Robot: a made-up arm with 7 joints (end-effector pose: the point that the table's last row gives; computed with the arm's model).
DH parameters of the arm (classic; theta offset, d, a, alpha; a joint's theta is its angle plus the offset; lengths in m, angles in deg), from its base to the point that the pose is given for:
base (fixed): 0 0.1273 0 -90
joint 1: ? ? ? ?
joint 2: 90 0.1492 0.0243 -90
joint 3: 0 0.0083 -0.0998 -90
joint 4: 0 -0.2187 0.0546 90
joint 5: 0 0.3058 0.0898 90
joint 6: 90 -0.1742 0.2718 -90
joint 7: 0 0.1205 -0.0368 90
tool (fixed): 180 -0.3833 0 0
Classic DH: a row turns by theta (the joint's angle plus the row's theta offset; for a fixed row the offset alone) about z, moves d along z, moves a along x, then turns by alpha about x.
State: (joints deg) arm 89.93 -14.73 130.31 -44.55 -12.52 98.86 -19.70
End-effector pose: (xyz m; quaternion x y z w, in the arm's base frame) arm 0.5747 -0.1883 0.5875 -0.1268 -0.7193 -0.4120 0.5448
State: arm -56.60 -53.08 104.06 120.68 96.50 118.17 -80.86
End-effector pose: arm -0.0473 0.4799 0.2157 0.6912 0.5528 -0.3702 0.2822
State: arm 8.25 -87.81 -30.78 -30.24 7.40 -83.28 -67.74
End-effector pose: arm -0.0575 0.6931 0.2215 0.6249 0.1232 -0.7064 0.3088
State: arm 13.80 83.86 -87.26 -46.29 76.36 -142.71 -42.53
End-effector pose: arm -0.7587 0.1580 0.1512 0.4122 0.5956 -0.3083 0.6167
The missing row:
joint 1: 0 -0.1036 -0.3865 90
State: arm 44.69 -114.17 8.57 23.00 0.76 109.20 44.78
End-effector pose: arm -0.1944 -0.0637 0.2119 -0.1577 0.0783 -0.1831 0.9672
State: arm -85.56 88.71 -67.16 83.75 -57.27 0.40 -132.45
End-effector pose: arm -0.9886 -0.2177 -0.3097 0.0769 0.7429 0.4840 0.4560
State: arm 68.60 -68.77 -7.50 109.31 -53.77 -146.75 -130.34
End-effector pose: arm 0.4731 -0.4779 1.0070 0.4956 -0.8439 0.0105 0.2053
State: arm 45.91 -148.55 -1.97 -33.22 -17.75 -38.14 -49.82
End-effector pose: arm 0.2933 0.4740 -0.1237 0.1585 0.0934 -0.9542 0.2360
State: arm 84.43 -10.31 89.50 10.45 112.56 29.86 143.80
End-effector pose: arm -0.0809 0.1742 0.7371 0.2627 0.3920 0.8813 0.0247
